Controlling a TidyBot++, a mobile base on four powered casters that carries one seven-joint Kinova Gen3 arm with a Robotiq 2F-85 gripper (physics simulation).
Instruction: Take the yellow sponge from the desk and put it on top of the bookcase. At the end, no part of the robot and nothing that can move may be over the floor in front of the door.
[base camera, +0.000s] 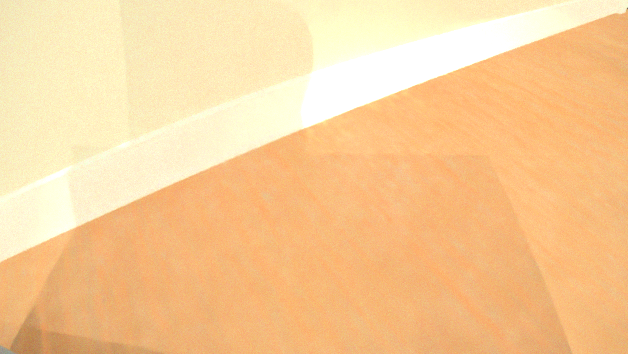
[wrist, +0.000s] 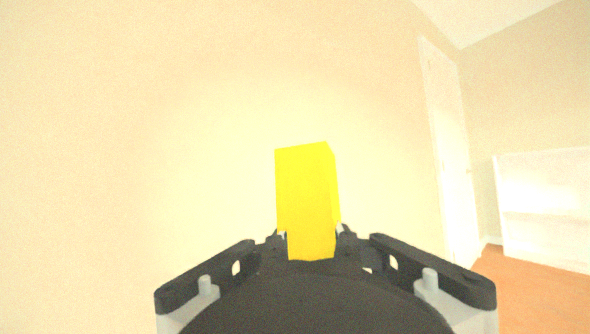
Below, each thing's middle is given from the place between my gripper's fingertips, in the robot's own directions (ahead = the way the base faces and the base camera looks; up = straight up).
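There is the yellow sponge (wrist: 307, 201), and my gripper is 30 mm below it.
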